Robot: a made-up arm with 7 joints. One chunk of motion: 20 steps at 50 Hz.
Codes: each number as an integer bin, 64 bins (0 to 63) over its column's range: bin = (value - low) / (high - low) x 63, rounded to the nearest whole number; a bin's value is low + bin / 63 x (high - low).
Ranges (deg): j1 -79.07..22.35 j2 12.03..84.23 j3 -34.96..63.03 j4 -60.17..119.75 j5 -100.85..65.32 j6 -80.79..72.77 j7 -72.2..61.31
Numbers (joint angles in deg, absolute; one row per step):
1: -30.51 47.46 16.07 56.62 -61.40 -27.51 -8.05
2: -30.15 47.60 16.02 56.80 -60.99 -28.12 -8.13
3: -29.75 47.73 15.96 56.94 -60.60 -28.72 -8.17
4: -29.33 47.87 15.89 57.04 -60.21 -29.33 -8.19
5: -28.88 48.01 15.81 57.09 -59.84 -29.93 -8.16
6: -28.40 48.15 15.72 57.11 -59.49 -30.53 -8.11
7: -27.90 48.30 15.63 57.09 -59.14 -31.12 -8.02
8: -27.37 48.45 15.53 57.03 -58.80 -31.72 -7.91
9: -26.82 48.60 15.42 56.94 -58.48 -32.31 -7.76
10: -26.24 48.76 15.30 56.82 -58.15 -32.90 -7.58
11: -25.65 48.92 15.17 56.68 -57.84 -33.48 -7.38
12: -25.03 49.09 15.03 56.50 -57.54 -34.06 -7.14
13: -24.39 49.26 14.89 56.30 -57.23 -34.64 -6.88
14: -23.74 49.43 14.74 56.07 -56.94 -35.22 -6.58
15: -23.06 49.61 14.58 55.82 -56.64 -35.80 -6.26
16: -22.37 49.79 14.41 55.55 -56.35 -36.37 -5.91
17: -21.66 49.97 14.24 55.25 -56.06 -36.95 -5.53
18: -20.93 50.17 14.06 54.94 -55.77 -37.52 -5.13
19: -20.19 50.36 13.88 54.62 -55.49 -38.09 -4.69
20: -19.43 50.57 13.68 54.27 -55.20 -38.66 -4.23
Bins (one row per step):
1: 30 31 33 41 15 22 30
2: 30 31 33 41 15 22 30
3: 31 31 33 41 15 21 30
4: 31 31 33 41 15 21 30
5: 31 31 33 41 16 21 30
6: 31 32 33 41 16 21 30
7: 32 32 33 41 16 20 30
8: 32 32 32 41 16 20 30
9: 32 32 32 41 16 20 30
10: 33 32 32 41 16 20 30
11: 33 32 32 41 16 19 31
12: 34 32 32 41 16 19 31
13: 34 32 32 41 17 19 31
14: 34 33 32 41 17 19 31
15: 35 33 32 41 17 18 31
16: 35 33 32 41 17 18 31
17: 36 33 32 40 17 18 31
18: 36 33 32 40 17 18 32
19: 37 33 31 40 17 18 32
20: 37 34 31 40 17 17 32

